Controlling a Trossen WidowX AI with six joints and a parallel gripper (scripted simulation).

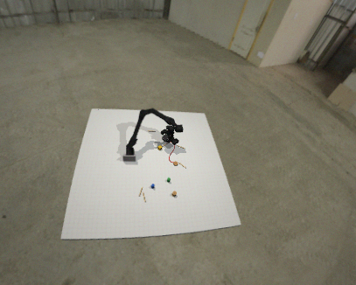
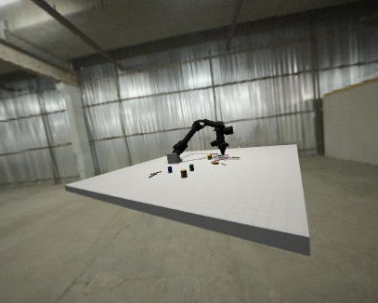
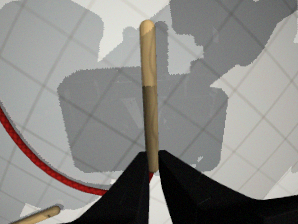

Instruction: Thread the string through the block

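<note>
My gripper tip is 9 cm past the yellowish block and 6 cm to the left of it. From my gripper tip the other things lie so: green piece 6 cm behind, 40 cm to the right; round wooden button 3 cm ahead, 23 cm to the right, 1 cm below; thin wooden stick 1 cm behind, 1 cm to the right.
</note>
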